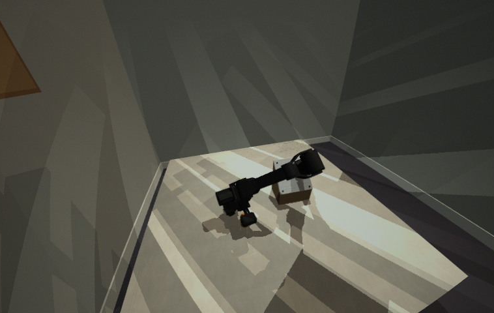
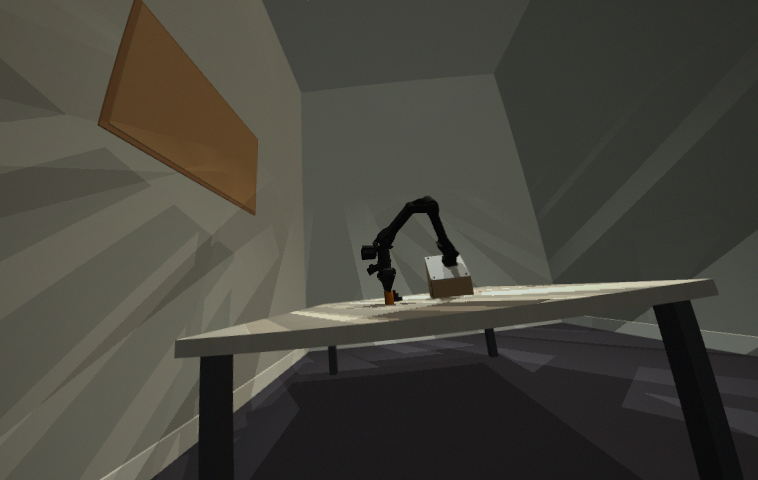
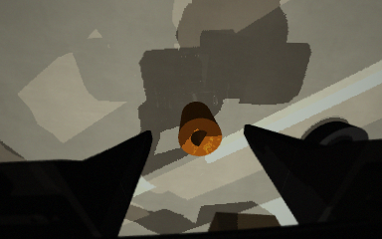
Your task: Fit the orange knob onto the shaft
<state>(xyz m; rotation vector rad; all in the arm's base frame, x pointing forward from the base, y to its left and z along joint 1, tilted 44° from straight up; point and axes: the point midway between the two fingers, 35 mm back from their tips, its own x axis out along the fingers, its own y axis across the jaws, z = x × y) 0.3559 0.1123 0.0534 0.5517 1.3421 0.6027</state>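
My gripper tip is now 2 cm above the orange knob. From my gripper tip the other things lie so: dark round pedestal 21 cm to the right, 5 cm behind, 2 cm below.
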